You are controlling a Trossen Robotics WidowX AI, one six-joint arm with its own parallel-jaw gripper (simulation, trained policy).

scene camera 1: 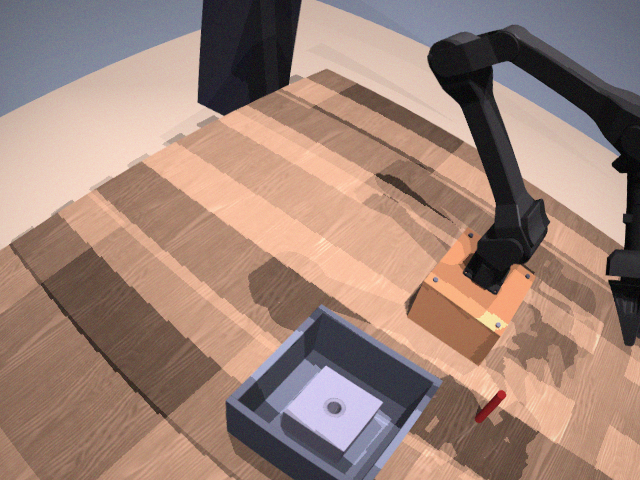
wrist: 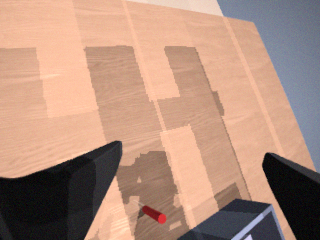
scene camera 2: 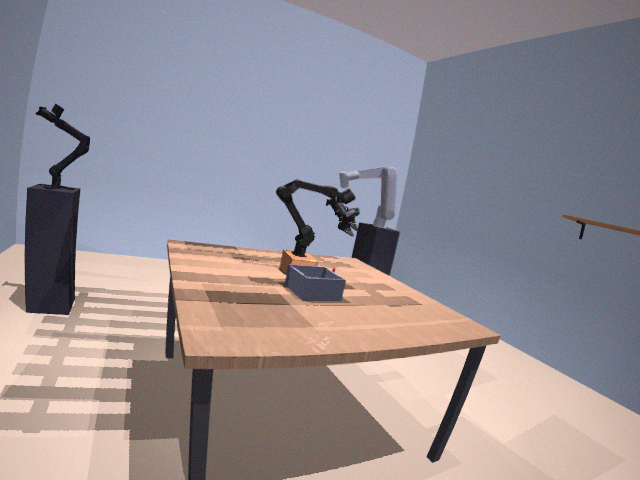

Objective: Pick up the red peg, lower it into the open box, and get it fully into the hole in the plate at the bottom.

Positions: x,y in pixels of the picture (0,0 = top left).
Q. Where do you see a grey box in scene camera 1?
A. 254,411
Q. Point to a grey box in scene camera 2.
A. At 322,285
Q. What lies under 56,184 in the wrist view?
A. My gripper.
